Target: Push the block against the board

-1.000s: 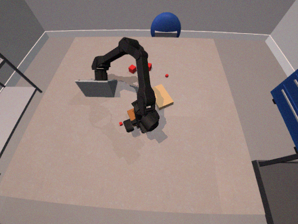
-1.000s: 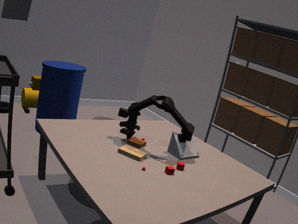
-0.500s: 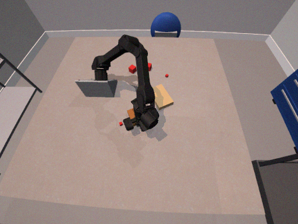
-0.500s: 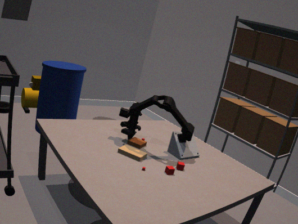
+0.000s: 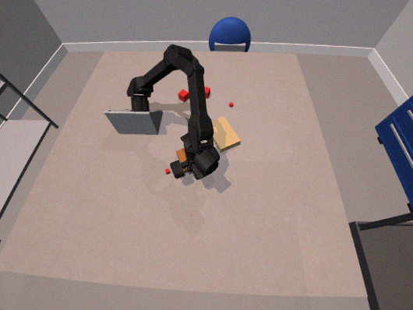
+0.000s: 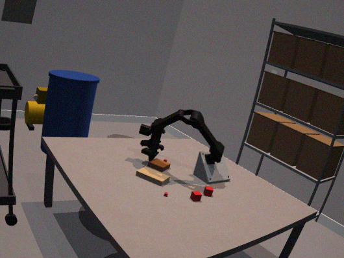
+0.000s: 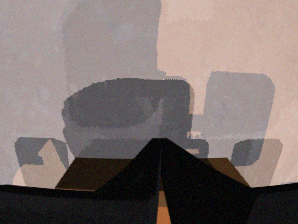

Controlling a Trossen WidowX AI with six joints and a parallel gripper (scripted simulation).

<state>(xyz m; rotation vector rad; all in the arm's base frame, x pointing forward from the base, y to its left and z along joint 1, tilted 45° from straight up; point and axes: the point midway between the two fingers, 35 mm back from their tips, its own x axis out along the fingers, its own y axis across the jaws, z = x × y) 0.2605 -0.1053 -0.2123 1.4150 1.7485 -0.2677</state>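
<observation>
Now: gripper tip 60 mm to the right of the square block, 30 mm past it and 10 mm below it. From my gripper tip the other things lie so: pale wooden board 190 mm to the left, 110 mm ahead, 10 mm above.
</observation>
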